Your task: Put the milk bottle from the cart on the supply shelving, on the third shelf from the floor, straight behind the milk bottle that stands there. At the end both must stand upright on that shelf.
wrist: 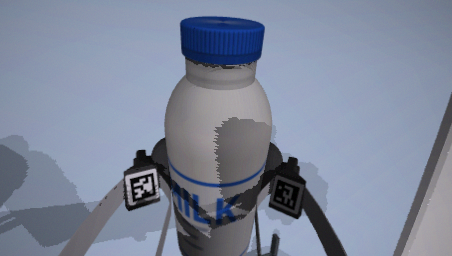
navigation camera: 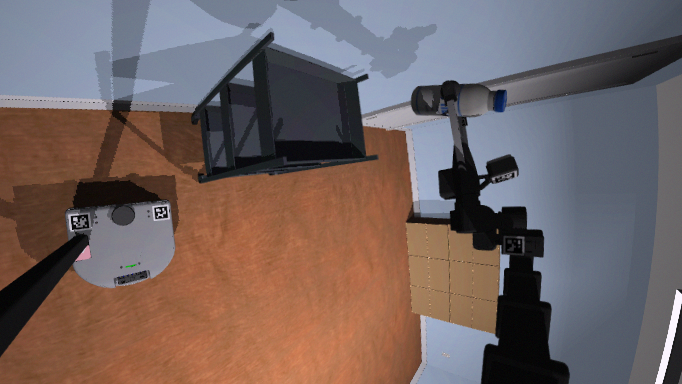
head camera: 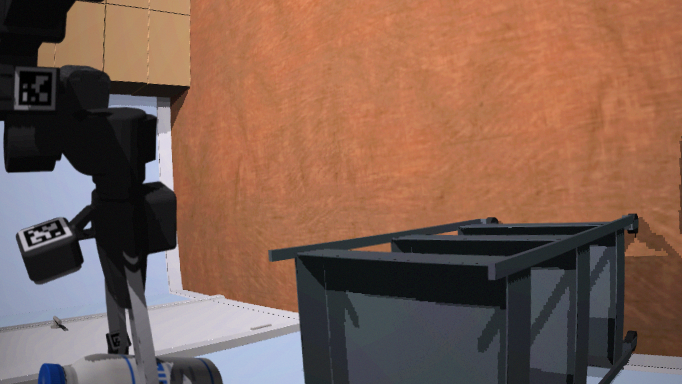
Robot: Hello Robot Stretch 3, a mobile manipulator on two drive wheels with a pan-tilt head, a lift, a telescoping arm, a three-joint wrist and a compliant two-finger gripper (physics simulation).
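Seen in the pictures: gripper, fingertip midpoint: (navigation camera: 453, 92); robot's base, origin of the base link: (navigation camera: 123, 214).
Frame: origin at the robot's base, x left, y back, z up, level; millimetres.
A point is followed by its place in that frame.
The milk bottle (head camera: 102, 371) {x -482, y -182, z 1182 mm} (navigation camera: 477, 99) {x -473, y -198, z 1192 mm} (wrist: 217, 107), white with a blue cap, is upright in my gripper (navigation camera: 450, 92) {x -513, y -238, z 1141 mm} (wrist: 217, 157) {x -513, y -238, z 1141 mm}. The gripper is shut on the bottle's middle, with one finger on each side. The head view cuts off part of the bottle and the fingertips. The dark grey three-tier cart (head camera: 400, 258) {x -528, y -138, z 717 mm} (navigation camera: 264, 100) {x -328, y -303, z 708 mm} stands apart from the bottle, and its top tray appears lower than the bottle. The supply shelving and the milk bottle standing on it do not show in these views.
The head and navigation views are turned sideways. A tan block with grid lines (head camera: 125, 45) {x -2685, y 713, z 408 mm} (navigation camera: 455, 275) {x -2716, y 1136, z 611 mm} stands by the light blue wall. A white door (head camera: 200, 320) {x -1906, y -620, z 362 mm} (navigation camera: 575, 82) {x -1965, y -625, z 1668 mm} is beyond the cart and bottle. My grey base (navigation camera: 125, 250) {x 8, y 127, z 160 mm} is on the brown floor (head camera: 400, 125) {x -1123, y 142, z 0 mm} (navigation camera: 300, 275) {x -930, y 565, z 1 mm}.
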